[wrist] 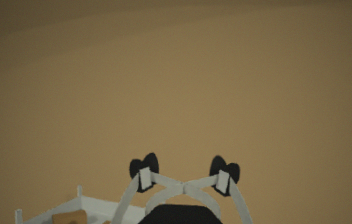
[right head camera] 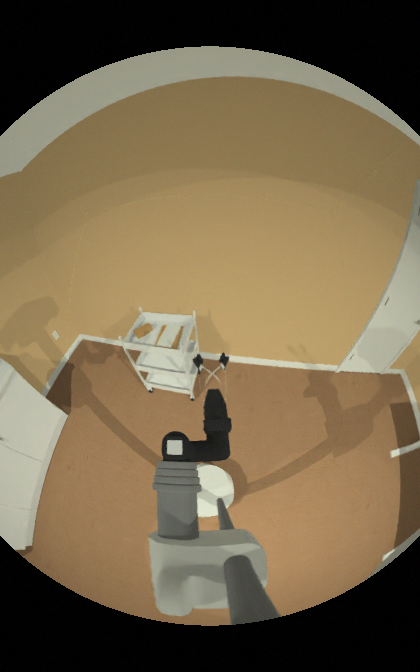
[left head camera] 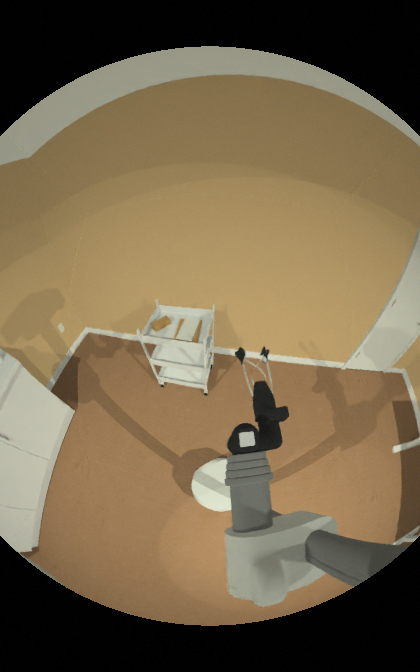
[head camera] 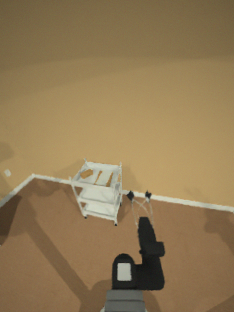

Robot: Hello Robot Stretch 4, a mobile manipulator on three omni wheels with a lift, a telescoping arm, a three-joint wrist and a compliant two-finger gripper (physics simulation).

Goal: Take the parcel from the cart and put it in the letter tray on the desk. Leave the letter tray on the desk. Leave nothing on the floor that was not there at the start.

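Places are measured from the robot's base along level axes (x ahead, y left, z up), in millimetres.
Where they show: gripper, fingertip midpoint: (wrist: pixel 184 167) (head camera: pixel 138 191).
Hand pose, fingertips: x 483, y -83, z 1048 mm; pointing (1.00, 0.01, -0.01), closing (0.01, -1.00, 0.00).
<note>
After its pixels a point has its place.
The parcel, a small brown box (head camera: pixel 86 173) {x 1024, y 383, z 685 mm} (left head camera: pixel 161 323) (right head camera: pixel 143 330) (wrist: pixel 70 217) {x 1027, y 374, z 684 mm}, lies at the left of the top shelf of the white three-shelf cart (head camera: pixel 97 186) {x 839, y 232, z 685 mm} (left head camera: pixel 170 341) (right head camera: pixel 155 347) (wrist: pixel 100 205) {x 1192, y 315, z 674 mm}. My gripper (head camera: pixel 139 195) {x 483, y -83, z 1048 mm} (left head camera: pixel 252 354) (right head camera: pixel 211 360) (wrist: pixel 184 167) {x 483, y -83, z 1048 mm} is open and empty, its fingers apart. In the head views it shows to the right of the cart, apart from the parcel. In the wrist view the parcel is at the lower left, partly cut off by the frame edge. The desk and the letter tray do not show in these views.
A flat item with brown edges and a white middle (left head camera: pixel 189 330) (right head camera: pixel 170 336) lies right of the parcel on the cart. The cart stands near the wall. A white cabinet (left head camera: pixel 30 450) (right head camera: pixel 27 450) is at the left, a white door (left head camera: pixel 387 330) (right head camera: pixel 382 325) at the right.
</note>
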